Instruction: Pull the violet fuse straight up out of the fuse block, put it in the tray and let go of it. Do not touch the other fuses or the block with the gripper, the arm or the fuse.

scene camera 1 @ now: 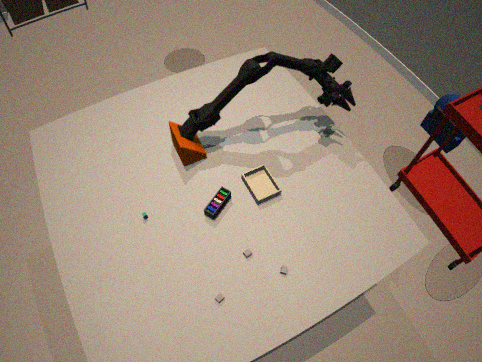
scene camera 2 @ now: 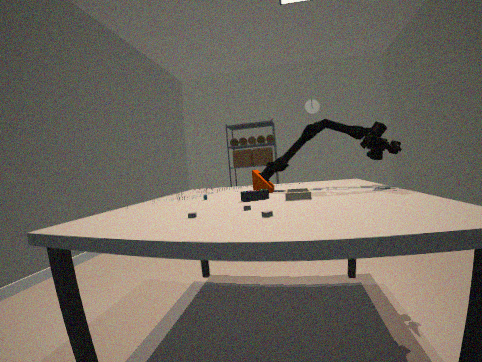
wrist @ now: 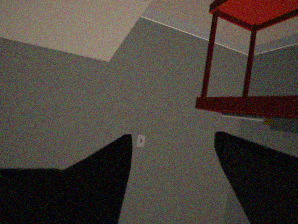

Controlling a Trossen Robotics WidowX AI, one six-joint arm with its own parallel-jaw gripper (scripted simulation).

The pictures show: the gripper and a beige tray.
The gripper shows as well in the wrist view.
